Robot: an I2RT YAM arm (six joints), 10 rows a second.
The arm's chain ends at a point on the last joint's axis. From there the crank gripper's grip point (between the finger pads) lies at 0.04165 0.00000 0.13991 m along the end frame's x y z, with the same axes.
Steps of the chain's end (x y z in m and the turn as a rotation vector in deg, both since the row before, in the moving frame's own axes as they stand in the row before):
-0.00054 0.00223 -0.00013 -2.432 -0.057 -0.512
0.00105 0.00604 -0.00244 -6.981 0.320 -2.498
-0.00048 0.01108 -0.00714 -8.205 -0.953 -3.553
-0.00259 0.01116 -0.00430 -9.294 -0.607 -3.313
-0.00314 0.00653 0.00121 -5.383 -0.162 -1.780
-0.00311 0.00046 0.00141 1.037 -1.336 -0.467
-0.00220 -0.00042 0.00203 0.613 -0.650 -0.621
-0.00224 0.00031 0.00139 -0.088 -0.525 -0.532
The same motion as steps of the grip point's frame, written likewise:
-0.00065 0.00780 -0.00021 -2.432 -0.057 -0.512
0.00216 0.02120 -0.00360 -6.981 0.320 -2.498
-0.00226 0.02858 -0.00772 -8.205 -0.953 -3.553
-0.00348 0.03142 -0.00551 -9.294 -0.607 -3.313
-0.00335 0.01837 0.00077 -5.383 -0.162 -1.780
-0.00639 -0.00241 0.00232 1.037 -1.336 -0.467
-0.00380 -0.00236 0.00248 0.613 -0.650 -0.621
-0.00352 0.00014 0.00177 -0.088 -0.525 -0.532

